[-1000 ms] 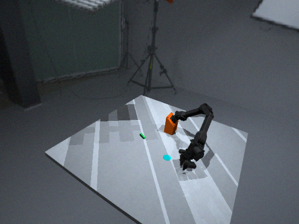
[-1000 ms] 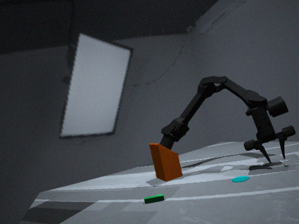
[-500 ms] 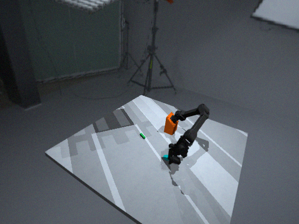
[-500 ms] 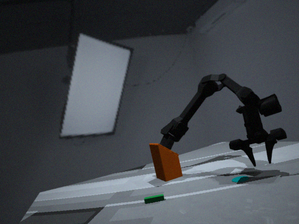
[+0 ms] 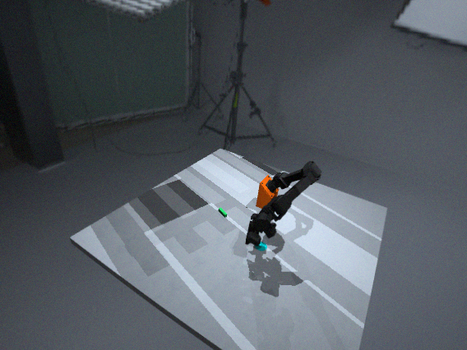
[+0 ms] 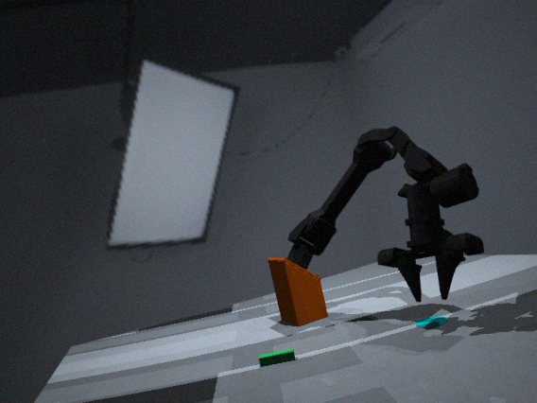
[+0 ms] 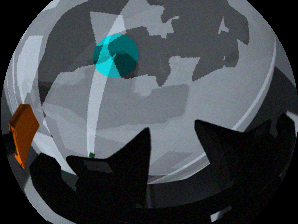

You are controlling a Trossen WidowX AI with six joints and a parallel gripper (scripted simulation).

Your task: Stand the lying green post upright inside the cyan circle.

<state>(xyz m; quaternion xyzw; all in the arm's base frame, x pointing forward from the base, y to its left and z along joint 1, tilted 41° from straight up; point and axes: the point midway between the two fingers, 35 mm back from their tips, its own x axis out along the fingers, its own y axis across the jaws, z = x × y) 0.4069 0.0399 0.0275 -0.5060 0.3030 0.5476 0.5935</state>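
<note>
My gripper tip is now 23 cm to the left of the green post, 19 cm past it and 6 cm above it. Also, from my gripper tip: cyan circle (7 cm below, 7 cm behind, 6 cm to the left).
</note>
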